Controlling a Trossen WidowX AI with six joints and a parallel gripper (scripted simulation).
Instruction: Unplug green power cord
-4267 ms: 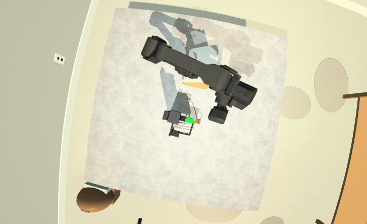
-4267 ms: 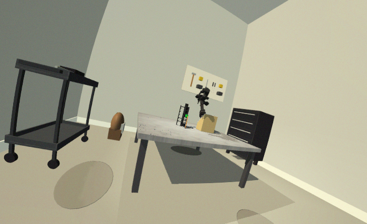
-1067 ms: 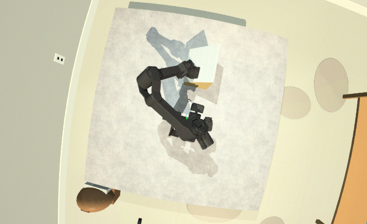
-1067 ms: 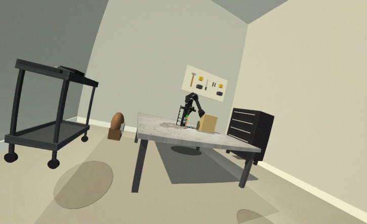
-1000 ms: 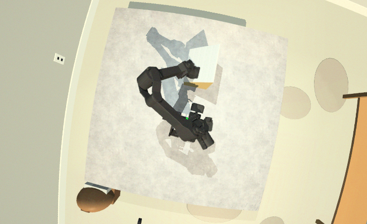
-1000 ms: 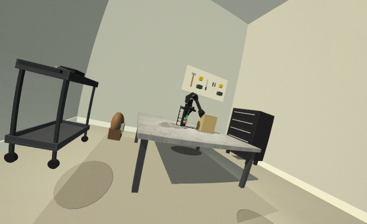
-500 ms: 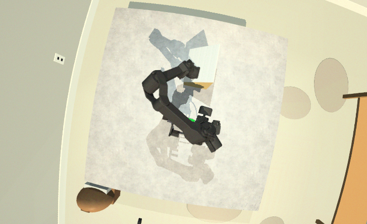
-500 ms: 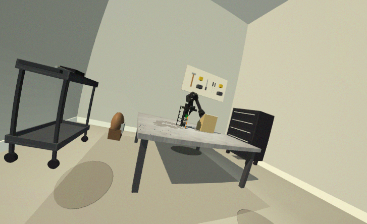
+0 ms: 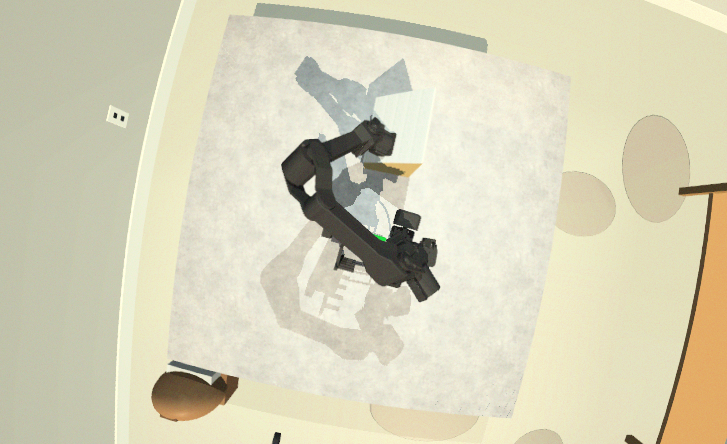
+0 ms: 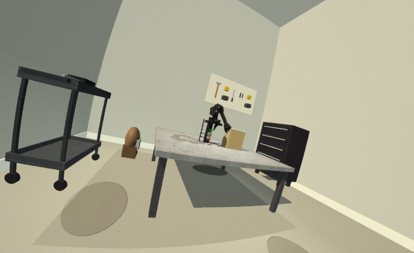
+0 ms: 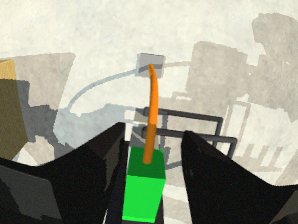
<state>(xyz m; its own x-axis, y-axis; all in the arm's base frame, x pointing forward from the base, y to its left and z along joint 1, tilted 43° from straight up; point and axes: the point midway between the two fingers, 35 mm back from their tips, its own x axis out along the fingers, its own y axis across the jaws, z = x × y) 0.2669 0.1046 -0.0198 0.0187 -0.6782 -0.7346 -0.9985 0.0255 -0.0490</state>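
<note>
My gripper tip is now 7 cm to the left of the green plug.
</note>
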